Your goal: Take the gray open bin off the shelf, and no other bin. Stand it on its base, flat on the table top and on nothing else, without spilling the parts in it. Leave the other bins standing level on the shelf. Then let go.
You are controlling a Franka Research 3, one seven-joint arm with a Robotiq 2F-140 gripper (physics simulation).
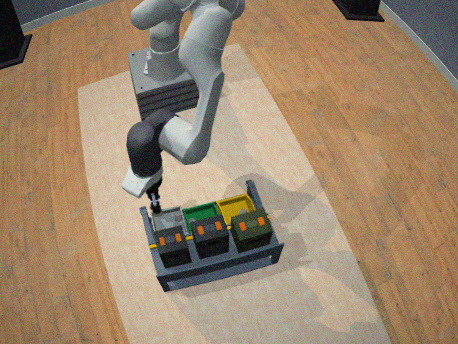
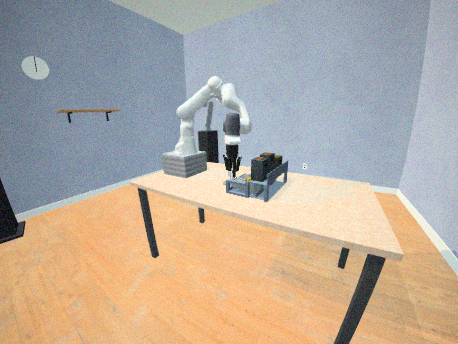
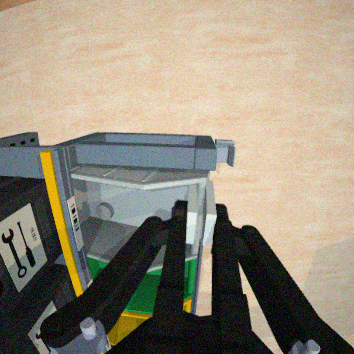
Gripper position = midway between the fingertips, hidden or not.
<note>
In view: my gripper (image 3: 199, 191), a gray bin (image 3: 135, 193) and a green bin (image 3: 142, 300).
</note>
